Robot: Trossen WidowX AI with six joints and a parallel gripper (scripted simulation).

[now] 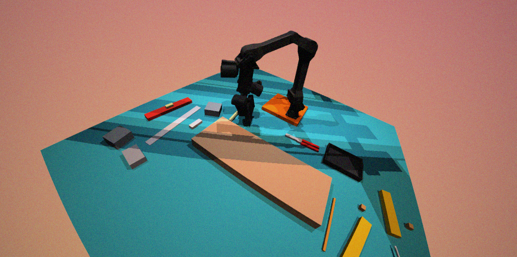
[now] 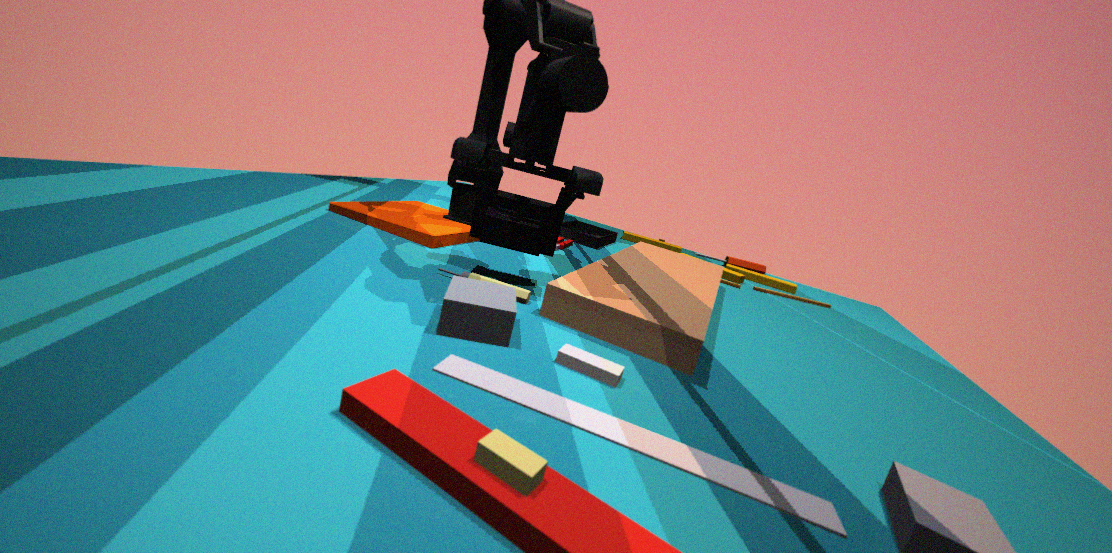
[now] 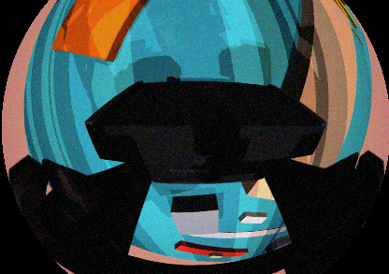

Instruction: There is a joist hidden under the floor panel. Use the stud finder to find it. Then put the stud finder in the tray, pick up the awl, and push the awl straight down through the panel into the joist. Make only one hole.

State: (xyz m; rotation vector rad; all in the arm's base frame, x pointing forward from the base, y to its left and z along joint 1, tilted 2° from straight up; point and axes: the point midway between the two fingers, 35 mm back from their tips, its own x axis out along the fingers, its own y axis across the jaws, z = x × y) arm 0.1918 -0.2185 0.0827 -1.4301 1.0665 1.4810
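Now: the stud finder 10 mm to the left of my gripper tip and 10 mm ahead of it. Round my gripper tip: white block 160 mm ahead, 140 mm to the right, 70 mm below; then green light 30 mm ahead, 10 mm below; then awl 70 mm below, 40 mm to the right, 20 mm behind.
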